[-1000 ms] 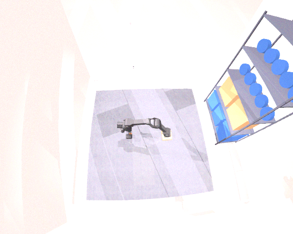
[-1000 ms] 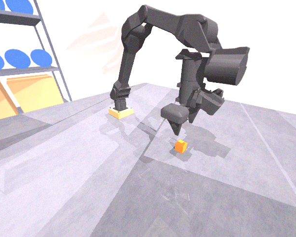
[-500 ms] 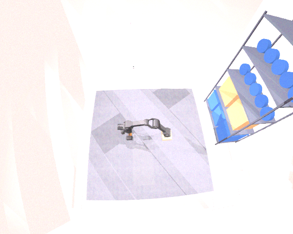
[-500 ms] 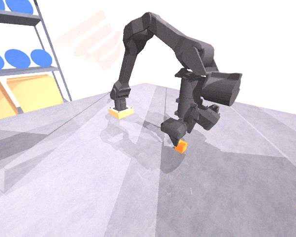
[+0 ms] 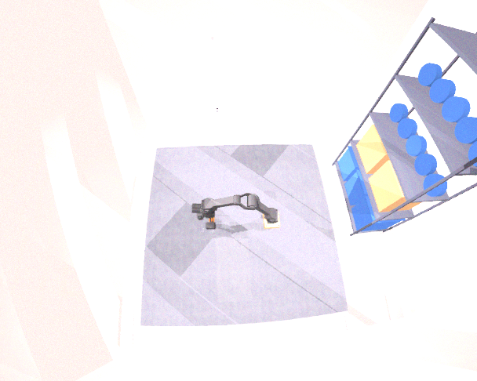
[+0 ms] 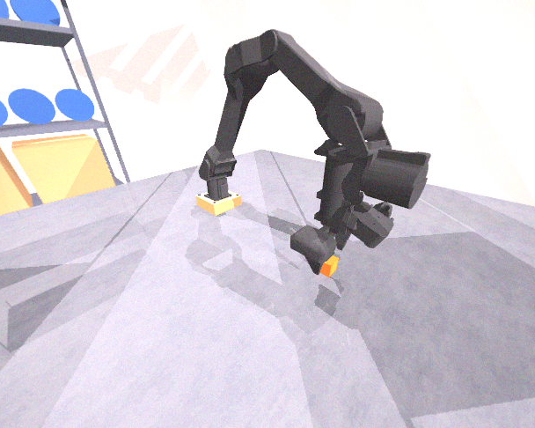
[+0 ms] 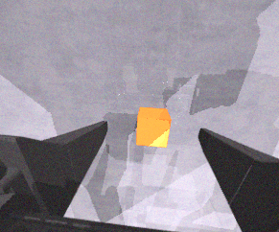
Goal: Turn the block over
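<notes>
The orange block lies 1 cm behind my gripper tip and 1 cm below it.
</notes>
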